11 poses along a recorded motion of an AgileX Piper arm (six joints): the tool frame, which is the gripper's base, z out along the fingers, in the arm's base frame.
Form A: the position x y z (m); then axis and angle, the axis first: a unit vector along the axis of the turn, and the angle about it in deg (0 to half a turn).
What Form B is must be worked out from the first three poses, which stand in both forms.
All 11 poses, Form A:
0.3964, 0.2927, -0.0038, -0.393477, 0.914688, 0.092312, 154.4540
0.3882, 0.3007, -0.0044, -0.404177, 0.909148, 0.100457, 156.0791
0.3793, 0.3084, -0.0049, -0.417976, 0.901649, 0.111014, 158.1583
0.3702, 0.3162, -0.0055, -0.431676, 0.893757, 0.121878, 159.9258
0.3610, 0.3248, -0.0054, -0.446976, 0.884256, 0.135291, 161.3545
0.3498, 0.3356, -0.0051, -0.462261, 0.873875, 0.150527, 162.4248
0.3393, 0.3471, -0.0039, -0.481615, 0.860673, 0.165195, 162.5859
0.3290, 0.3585, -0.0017, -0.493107, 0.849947, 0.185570, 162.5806
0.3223, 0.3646, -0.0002, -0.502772, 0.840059, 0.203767, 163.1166
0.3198, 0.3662, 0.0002, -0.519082, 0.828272, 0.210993, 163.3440
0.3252, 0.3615, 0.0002, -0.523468, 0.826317, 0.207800, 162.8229
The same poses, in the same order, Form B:
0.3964, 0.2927, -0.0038, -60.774, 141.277, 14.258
0.3882, 0.3007, -0.0044, -63.084, 141.899, 15.679
0.3793, 0.3084, -0.0049, -66.106, 142.603, 17.558
0.3702, 0.3162, -0.0055, -69.036, 142.935, 19.491
0.3610, 0.3248, -0.0054, -72.122, 142.679, 21.830
0.3498, 0.3356, -0.0051, -75.083, 141.939, 24.449
0.3393, 0.3471, -0.0039, -78.304, 139.933, 26.858
0.3290, 0.3585, -0.0017, -80.170, 138.185, 30.170
0.3223, 0.3646, -0.0002, -82.010, 137.028, 33.238
0.3198, 0.3662, 0.0002, -84.789, 135.293, 34.464
0.3252, 0.3615, 0.0002, -85.233, 134.543, 33.835

